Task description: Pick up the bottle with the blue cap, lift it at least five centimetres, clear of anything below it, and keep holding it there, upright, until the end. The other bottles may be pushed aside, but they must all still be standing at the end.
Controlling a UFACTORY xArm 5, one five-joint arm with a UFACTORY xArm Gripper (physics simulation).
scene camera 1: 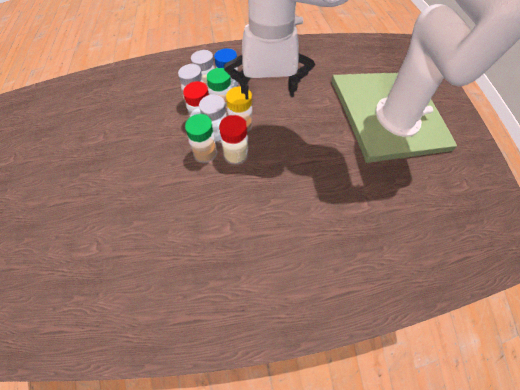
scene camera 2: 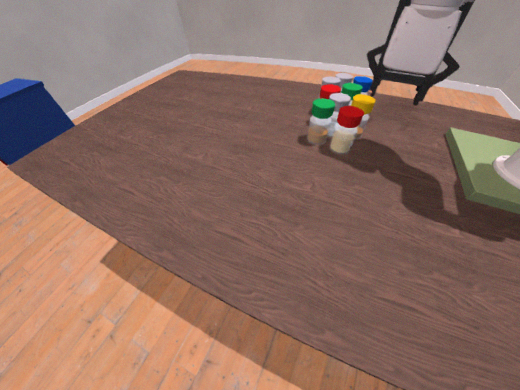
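Pixels of known places: gripper, fingertip midpoint: [scene camera 1: 268,93] [scene camera 2: 393,98]; arm's base at its link origin: [scene camera 1: 398,117].
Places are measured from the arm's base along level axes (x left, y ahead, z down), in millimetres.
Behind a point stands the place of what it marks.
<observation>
The bottle with the blue cap [scene camera 1: 226,57] @[y 385, x -229, z -80 mm] [scene camera 2: 363,83] @[y 385, x -212, z -77 mm] stands at the back right corner of a tight cluster of bottles. Its body is mostly hidden by the gripper's left finger and the other bottles. My gripper [scene camera 1: 269,95] @[y 334, x -58, z -103 mm] [scene camera 2: 396,97] @[y 334, x -58, z -103 mm] is open and empty, pointing down. It is to the right of the blue cap, with its left finger close to the cluster in both views. Close by stand a green-capped bottle [scene camera 1: 219,80] @[y 419, x -152, z -80 mm] [scene camera 2: 352,91] @[y 417, x -143, z -76 mm] and a yellow-capped bottle [scene camera 1: 239,100] @[y 392, x -77, z -80 mm] [scene camera 2: 363,104] @[y 392, x -65, z -77 mm]. All the bottles that show stand upright.
Other bottles, with grey caps [scene camera 1: 202,60] @[y 443, x -238, z -80 mm], red caps [scene camera 1: 233,129] @[y 423, x -4, z -80 mm] [scene camera 2: 350,117] @[y 423, x 12, z -78 mm] and green caps [scene camera 1: 199,127] @[y 486, x -31, z -80 mm] [scene camera 2: 323,108] @[y 485, x -14, z -78 mm], fill the cluster's left and front. The arm's base stands on a green board [scene camera 1: 350,100] @[y 105, x -80, z 0 mm] [scene camera 2: 462,160] @[y 126, x -22, z 4 mm] to the right. A blue object [scene camera 2: 35,115] is at the far left.
</observation>
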